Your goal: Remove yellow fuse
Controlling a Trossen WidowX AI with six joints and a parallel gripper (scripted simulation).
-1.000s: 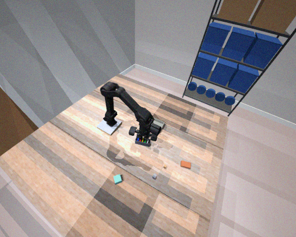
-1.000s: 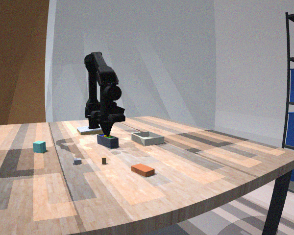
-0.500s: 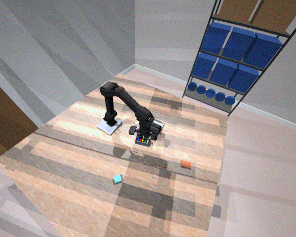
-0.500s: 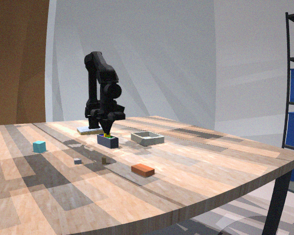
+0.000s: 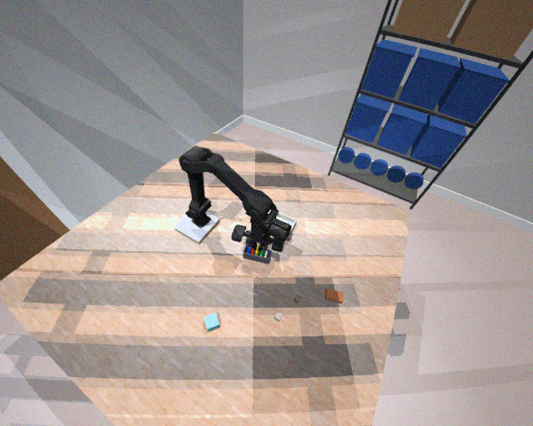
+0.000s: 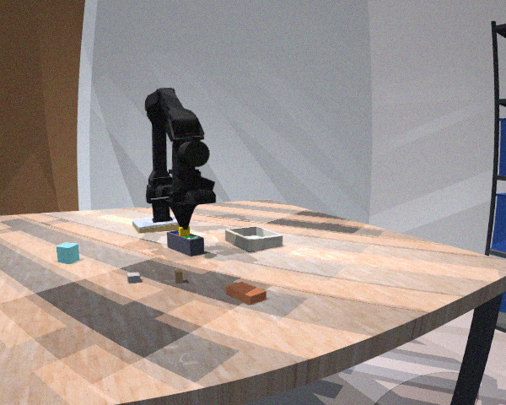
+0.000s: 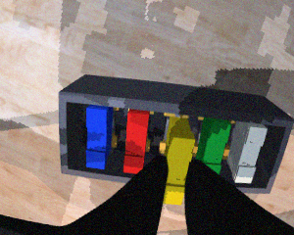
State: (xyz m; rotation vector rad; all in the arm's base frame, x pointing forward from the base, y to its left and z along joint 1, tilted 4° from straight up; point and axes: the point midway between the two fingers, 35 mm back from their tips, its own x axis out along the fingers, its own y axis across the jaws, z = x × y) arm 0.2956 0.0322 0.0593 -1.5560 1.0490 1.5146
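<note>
Right now the tray is 20 mm behind my gripper tip, 190 mm to the left of it and 50 mm below it. The rest, counted from my gripper tip: yellow fuse: 10 mm below; then grey block: 210 mm ahead, 140 mm to the right, 50 mm below; then tan block: 230 mm ahead, 50 mm to the right, 40 mm below.
</note>
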